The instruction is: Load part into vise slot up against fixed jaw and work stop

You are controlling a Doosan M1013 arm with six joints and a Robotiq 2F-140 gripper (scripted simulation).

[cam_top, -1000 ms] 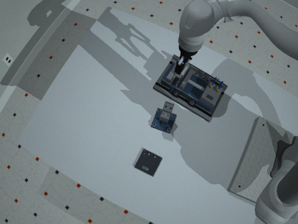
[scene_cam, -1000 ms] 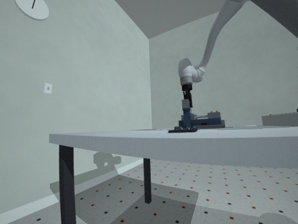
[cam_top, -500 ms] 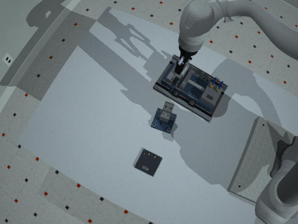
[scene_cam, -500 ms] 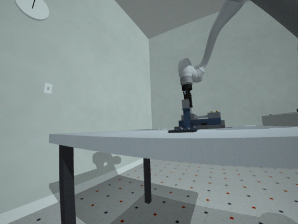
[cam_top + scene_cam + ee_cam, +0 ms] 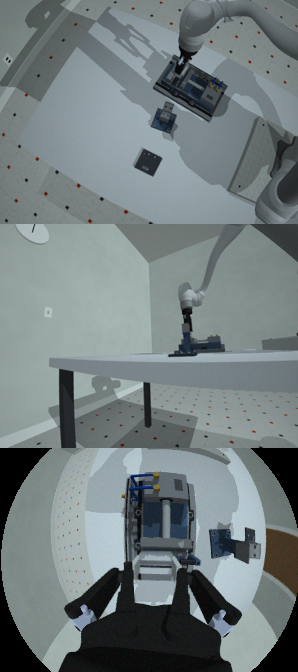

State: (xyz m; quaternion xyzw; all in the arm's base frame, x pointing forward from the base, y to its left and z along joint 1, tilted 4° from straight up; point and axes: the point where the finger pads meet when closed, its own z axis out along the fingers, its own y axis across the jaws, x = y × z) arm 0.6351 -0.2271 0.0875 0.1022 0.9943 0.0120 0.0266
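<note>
My hand is 20 mm above the part. From my hand the other things lie so: vise 80 mm below, 70 mm behind, 30 mm to the left; then air cylinder 160 mm behind, 50 mm to the left, 40 mm below.
</note>
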